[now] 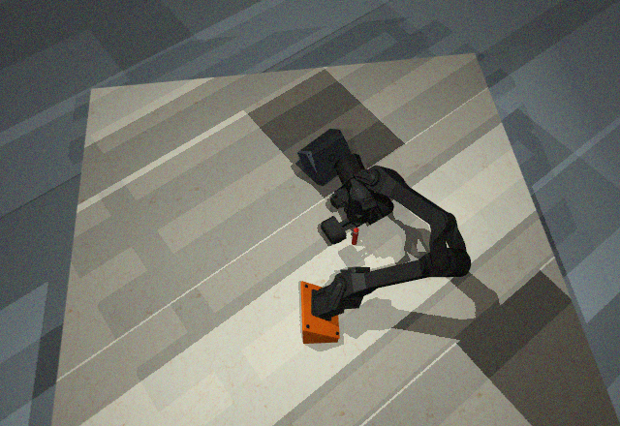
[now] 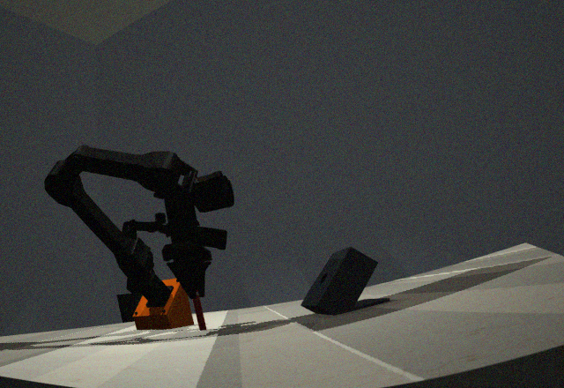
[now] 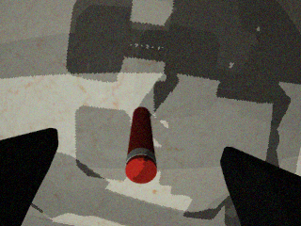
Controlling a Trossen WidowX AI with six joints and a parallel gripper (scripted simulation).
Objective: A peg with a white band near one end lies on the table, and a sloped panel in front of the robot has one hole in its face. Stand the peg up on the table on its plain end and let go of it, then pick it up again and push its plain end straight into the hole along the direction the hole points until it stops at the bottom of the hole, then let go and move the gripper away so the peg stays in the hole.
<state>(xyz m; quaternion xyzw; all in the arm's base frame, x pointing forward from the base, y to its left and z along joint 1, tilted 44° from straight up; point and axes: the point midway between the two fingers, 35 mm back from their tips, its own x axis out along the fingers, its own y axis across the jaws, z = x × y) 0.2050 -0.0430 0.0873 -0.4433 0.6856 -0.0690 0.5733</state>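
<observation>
The peg is 1 cm below my gripper tip. Also, from my gripper tip: grey sloped panel: 25 cm ahead, 7 cm to the left, 2 cm below; thin foot plate: 27 cm ahead, 9 cm to the left, 6 cm below.
</observation>
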